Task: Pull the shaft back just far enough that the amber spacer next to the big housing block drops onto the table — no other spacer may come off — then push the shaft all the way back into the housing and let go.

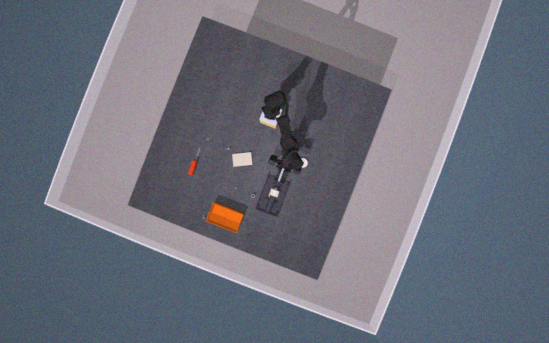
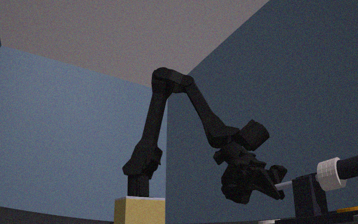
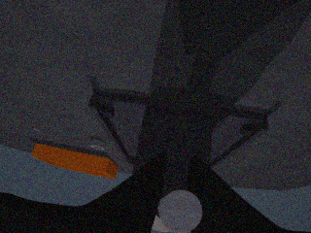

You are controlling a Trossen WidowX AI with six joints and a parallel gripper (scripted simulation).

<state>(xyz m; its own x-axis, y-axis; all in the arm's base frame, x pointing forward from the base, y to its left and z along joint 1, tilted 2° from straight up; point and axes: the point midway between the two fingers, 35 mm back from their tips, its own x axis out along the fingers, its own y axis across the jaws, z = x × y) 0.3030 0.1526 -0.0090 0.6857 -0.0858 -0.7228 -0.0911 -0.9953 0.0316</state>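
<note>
Right now my gripper tip is 7 cm short of the pale grey shaft, 2 cm below it and 1 cm to the left of it. Also, from my gripper tip: dark support block: 15 cm ahead, 1 cm to the right, 1 cm below; then white ring: 12 cm to the left, 10 cm behind, 5 cm below; then amber spacer: 14 cm ahead, 4 cm below, 1 cm to the right.
</note>
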